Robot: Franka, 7 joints.
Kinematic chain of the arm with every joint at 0, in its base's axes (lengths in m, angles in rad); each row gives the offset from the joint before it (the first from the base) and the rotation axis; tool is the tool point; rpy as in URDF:
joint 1: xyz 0 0 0.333 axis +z
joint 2: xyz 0 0 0 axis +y
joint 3: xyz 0 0 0.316 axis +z
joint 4: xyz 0.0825 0 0 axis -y
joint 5: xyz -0.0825 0 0.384 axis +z
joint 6: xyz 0 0 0 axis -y
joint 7: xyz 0.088 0 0 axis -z
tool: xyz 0 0 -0.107 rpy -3.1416 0 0
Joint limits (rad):
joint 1: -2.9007..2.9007
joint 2: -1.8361..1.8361
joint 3: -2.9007..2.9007
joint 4: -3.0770..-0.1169
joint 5: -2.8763..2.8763
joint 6: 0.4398..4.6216
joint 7: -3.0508..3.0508
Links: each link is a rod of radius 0.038 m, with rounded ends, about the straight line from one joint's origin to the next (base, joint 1, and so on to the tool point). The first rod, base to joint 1, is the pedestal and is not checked.
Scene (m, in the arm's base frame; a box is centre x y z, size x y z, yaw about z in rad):
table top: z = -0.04
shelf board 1: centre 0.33 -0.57 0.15 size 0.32 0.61 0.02 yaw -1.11
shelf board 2: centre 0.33 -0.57 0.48 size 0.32 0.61 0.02 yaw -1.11
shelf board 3: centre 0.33 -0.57 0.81 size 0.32 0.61 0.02 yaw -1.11
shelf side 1: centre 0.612 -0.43 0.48 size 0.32 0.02 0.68 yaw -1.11
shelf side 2: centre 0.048 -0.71 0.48 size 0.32 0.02 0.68 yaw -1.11
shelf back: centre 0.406 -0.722 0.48 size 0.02 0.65 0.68 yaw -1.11
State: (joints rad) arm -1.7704 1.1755 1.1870 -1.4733 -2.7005 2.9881 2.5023
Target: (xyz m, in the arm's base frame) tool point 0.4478 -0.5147 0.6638
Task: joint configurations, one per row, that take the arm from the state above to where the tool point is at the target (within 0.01 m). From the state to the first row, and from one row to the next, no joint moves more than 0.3 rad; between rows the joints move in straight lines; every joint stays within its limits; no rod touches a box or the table.
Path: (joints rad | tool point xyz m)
1: -1.8514 1.1698 1.2346 -1.7368 -2.5836 2.8890 2.4282 | 0.4602 -0.4531 0.2837
2: -1.9324 1.1642 1.2823 -2.0004 -2.4668 2.7898 2.3541 | 0.4530 -0.3699 0.2662
3: -2.0135 1.1585 1.3299 -2.2639 -2.3499 2.6907 2.2799 | 0.4315 -0.2805 0.2523
4: -2.0945 1.1529 1.3775 -2.5275 -2.2330 2.5916 2.2058 | 0.3945 -0.1875 0.2411
5: -2.1755 1.1472 1.4252 -2.7910 -2.1161 2.4925 2.1317 | 0.3407 -0.0943 0.2321
6: -2.2565 1.1415 1.4728 -3.0545 -1.9993 2.3933 2.0576 | 0.2698 -0.0047 0.2252
7: -2.2388 1.1555 1.6345 -2.7749 -2.1627 2.6914 2.1688 | 0.3502 -0.0825 0.3183
8: -2.2211 1.1694 1.7962 -2.4953 -2.3261 2.9894 2.2799 | 0.3809 -0.1445 0.4387
9: -2.2034 1.1834 1.9579 -2.2157 -2.4895 3.2875 2.3911 | 0.3634 -0.1917 0.5600
10: -2.1857 1.1974 2.1196 -1.9361 -2.6530 3.5856 2.5023 | 0.3069 -0.2309 0.6638
11: -2.0502 1.0889 1.9113 -1.6881 -2.6522 3.3686 2.5023 | 0.3899 -0.3285 0.6521
12: -1.9146 0.9804 1.7030 -1.4400 -2.6514 3.1516 2.5023 | 0.4392 -0.4271 0.6434
13: -1.7790 0.8719 1.4947 -1.1920 -2.6507 2.9346 2.5023 | 0.4478 -0.5147 0.6638

